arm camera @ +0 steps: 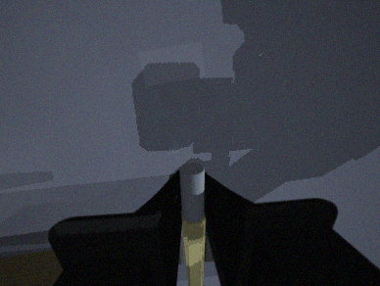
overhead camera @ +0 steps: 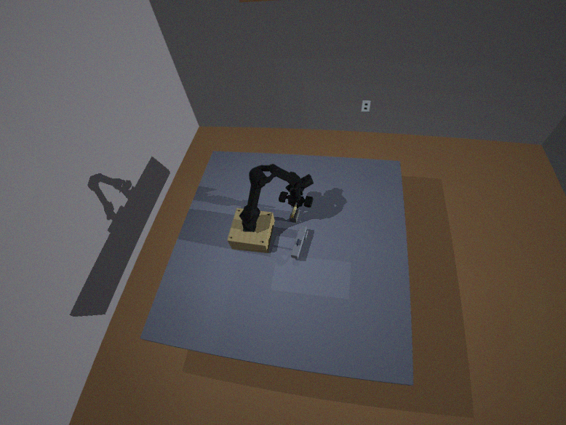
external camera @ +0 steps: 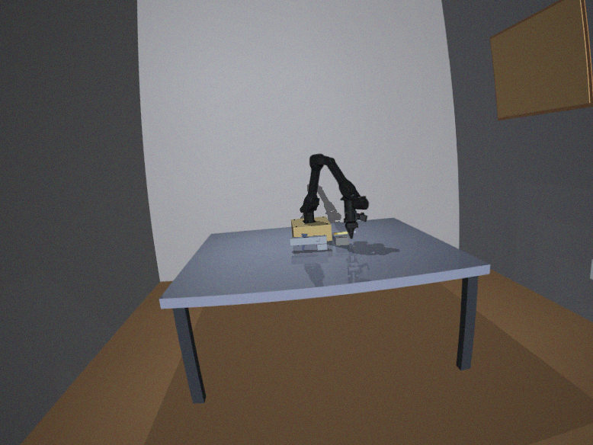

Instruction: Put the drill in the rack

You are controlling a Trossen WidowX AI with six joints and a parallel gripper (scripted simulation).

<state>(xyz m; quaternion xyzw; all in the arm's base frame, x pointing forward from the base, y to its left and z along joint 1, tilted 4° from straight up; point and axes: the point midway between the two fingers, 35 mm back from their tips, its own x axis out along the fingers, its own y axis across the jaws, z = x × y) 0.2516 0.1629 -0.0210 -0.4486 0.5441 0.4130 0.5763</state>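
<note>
My gripper tip is now 10 mm past the drill, 40 mm to the left of it and 30 mm below it. Round my gripper tip: grey block: 10 mm behind, 50 mm to the right, 10 mm below.
</note>
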